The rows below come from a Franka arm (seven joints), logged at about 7 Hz.
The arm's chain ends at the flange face. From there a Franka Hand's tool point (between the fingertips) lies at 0.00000 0.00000 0.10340 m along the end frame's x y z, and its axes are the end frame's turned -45 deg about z.
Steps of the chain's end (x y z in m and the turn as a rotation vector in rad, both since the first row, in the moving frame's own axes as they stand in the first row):
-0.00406 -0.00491 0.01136 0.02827 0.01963 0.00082
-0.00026 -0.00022 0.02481 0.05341 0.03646 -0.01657
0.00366 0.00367 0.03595 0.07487 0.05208 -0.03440
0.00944 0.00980 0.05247 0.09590 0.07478 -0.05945
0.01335 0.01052 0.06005 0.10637 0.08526 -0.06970
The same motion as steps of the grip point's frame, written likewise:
0.00410 -0.00697 0.01130 0.00611 0.03387 0.00082
0.00653 -0.00163 0.02459 0.01199 0.06355 -0.01657
0.00923 0.00336 0.03552 0.01611 0.08977 -0.03440
0.01214 0.01169 0.05171 0.01493 0.12069 -0.05945
0.01590 0.01485 0.05909 0.01493 0.13550 -0.06970

